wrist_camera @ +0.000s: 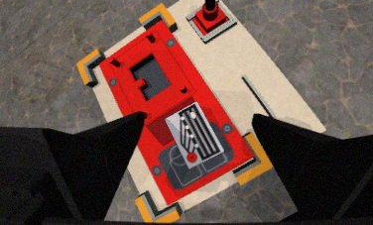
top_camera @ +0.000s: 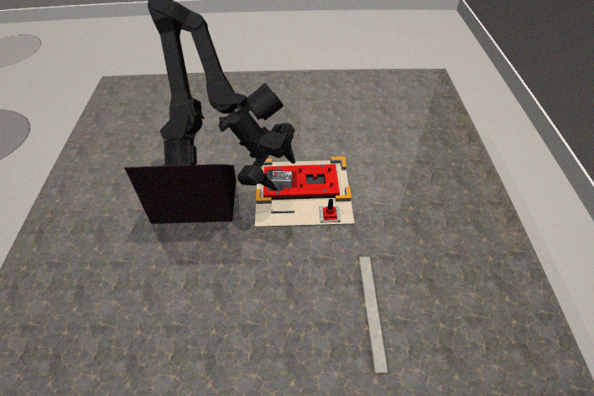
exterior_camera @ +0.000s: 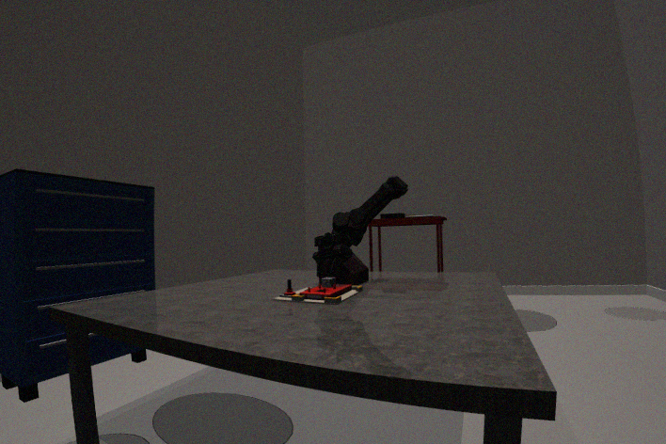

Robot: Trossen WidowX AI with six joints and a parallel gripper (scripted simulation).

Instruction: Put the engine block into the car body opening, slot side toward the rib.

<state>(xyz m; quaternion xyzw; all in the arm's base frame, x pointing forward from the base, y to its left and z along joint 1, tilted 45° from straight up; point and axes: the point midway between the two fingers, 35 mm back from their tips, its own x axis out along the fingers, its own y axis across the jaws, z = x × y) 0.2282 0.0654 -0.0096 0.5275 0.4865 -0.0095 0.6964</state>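
Right now the engine block is 1 cm behind my gripper tip, 1 cm to the left of it and 3 cm below it.
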